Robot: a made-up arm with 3 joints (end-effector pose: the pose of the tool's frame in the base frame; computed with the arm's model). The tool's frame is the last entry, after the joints. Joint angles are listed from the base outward.
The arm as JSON. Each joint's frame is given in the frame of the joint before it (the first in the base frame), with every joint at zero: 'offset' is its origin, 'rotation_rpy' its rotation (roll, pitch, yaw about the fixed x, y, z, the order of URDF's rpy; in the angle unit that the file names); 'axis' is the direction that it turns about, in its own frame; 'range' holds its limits. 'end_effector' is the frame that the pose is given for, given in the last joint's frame.
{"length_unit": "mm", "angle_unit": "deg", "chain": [
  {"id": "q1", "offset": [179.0, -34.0, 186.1], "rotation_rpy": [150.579, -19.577, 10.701], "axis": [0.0, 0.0, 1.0], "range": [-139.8, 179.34]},
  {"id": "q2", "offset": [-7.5, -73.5, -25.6], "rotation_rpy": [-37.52, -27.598, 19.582], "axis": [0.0, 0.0, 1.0], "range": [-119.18, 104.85]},
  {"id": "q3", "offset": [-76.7, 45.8, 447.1], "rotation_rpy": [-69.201, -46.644, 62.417], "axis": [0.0, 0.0, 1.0], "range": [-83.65, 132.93]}
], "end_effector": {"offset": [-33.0, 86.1, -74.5], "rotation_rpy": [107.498, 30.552, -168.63]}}
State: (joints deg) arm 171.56 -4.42 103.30
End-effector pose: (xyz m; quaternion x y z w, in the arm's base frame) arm 0.5130 -0.0254 0.0027 0.4369 0.2897 -0.5297 0.6668
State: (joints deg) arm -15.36 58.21 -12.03
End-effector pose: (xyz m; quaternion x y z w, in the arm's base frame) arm 0.0203 -0.2954 0.0453 -0.1977 -0.1667 0.3356 0.9058
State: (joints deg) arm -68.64 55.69 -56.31
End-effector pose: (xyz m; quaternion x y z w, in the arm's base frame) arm 0.2735 -0.4188 0.2060 0.1679 -0.0293 0.7761 0.6071
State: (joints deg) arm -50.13 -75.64 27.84
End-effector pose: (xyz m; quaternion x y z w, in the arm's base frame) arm 0.2385 -0.3096 0.1063 -0.0293 0.6622 0.7473 0.0462
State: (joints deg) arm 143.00 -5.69 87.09
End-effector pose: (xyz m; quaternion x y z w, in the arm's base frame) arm 0.4283 0.0603 -0.0511 0.2564 0.2538 -0.4684 0.8065
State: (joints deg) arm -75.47 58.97 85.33
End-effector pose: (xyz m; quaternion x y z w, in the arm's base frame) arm 0.2921 -0.3382 0.0570 -0.8397 0.0959 0.2441 0.4755
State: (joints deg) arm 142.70 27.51 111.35
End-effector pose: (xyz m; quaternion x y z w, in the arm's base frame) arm 0.4337 0.0320 -0.1028 0.3760 0.5023 -0.5598 0.5413
